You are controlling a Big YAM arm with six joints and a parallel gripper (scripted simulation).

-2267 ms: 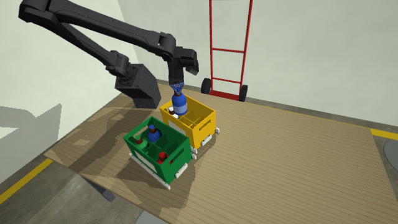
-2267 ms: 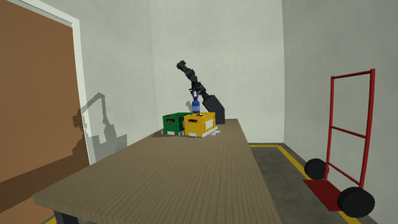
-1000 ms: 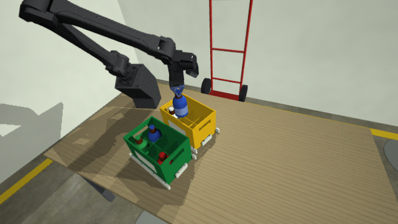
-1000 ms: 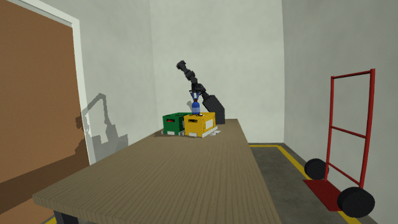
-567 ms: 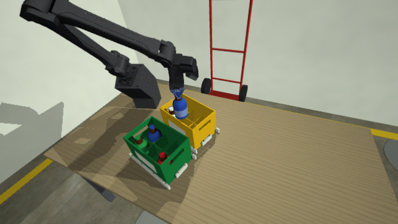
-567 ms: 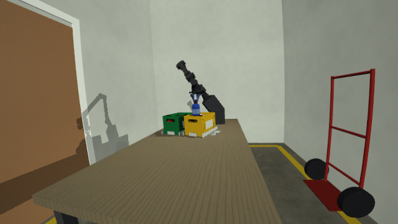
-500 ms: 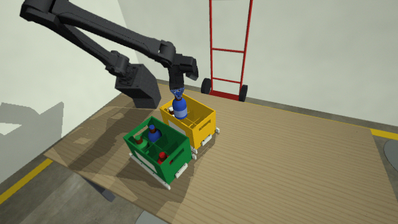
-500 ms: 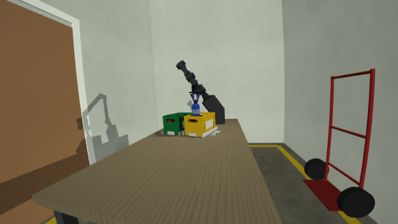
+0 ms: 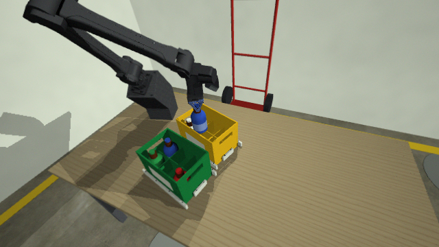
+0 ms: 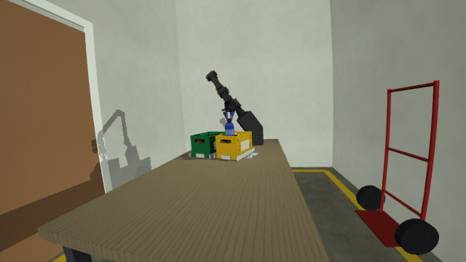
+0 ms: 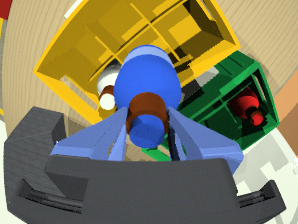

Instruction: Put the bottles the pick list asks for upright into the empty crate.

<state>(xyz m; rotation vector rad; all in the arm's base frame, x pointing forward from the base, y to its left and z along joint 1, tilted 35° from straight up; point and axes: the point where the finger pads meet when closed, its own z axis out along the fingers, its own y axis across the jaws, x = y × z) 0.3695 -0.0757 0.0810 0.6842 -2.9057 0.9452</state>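
The yellow crate is 20 cm below my hand, 4 cm to the left of it and 1 cm ahead of it. The rest, counted from my hand: white-labelled bottle (20 cm below, 8 cm behind, 4 cm to the left); green crate (20 cm below, 19 cm to the right, 6 cm behind); green-label bottle (20 cm to the right, 20 cm below, 16 cm behind).
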